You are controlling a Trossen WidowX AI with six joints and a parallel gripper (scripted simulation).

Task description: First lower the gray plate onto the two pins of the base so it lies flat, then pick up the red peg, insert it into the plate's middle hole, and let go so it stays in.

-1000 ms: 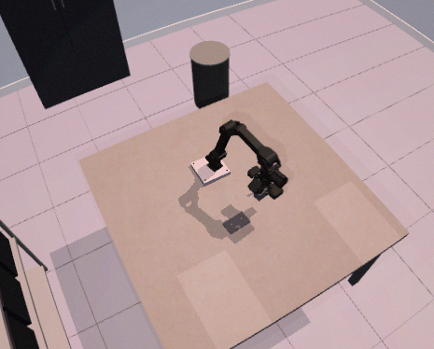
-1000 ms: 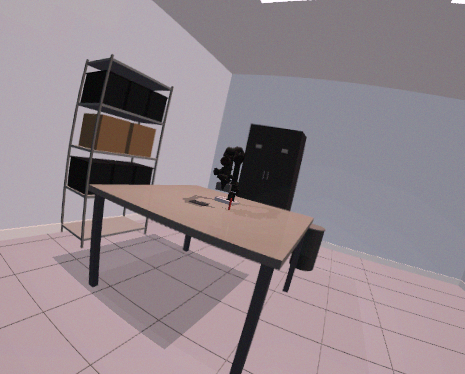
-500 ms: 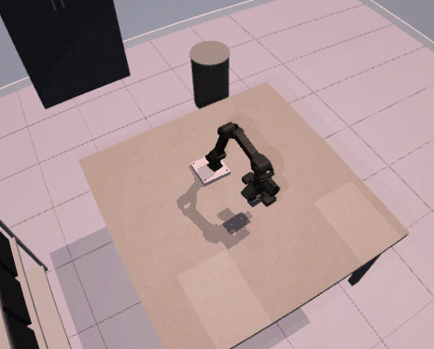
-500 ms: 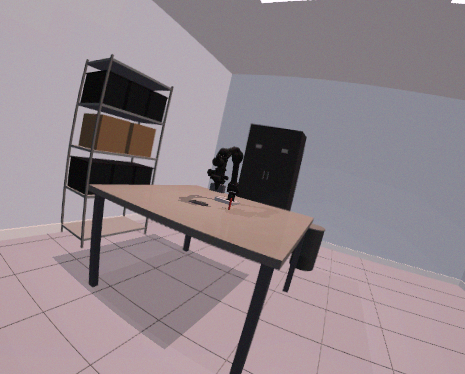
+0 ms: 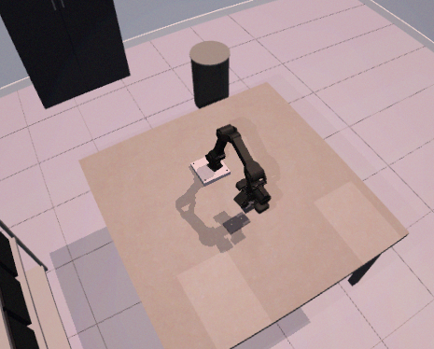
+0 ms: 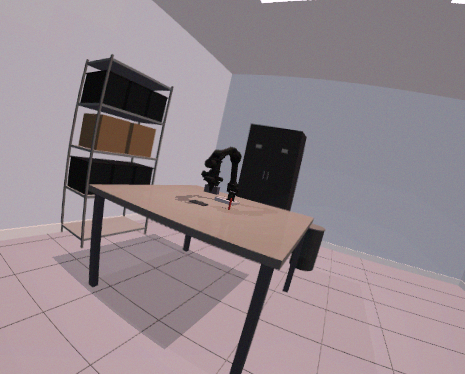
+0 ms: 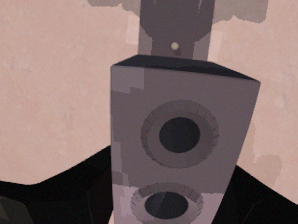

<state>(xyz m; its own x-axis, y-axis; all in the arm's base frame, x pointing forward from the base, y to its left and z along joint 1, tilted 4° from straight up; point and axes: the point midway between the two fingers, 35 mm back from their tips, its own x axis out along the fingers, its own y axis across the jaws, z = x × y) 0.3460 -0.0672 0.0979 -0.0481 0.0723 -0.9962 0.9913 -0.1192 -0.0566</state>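
The dark base is 1 cm behind my gripper tip, 8 cm to the right of it and 10 cm below it. The rest, counted from my gripper tip: red peg 8 cm behind, 12 cm to the left, 7 cm below; then gray plate 3 cm above.
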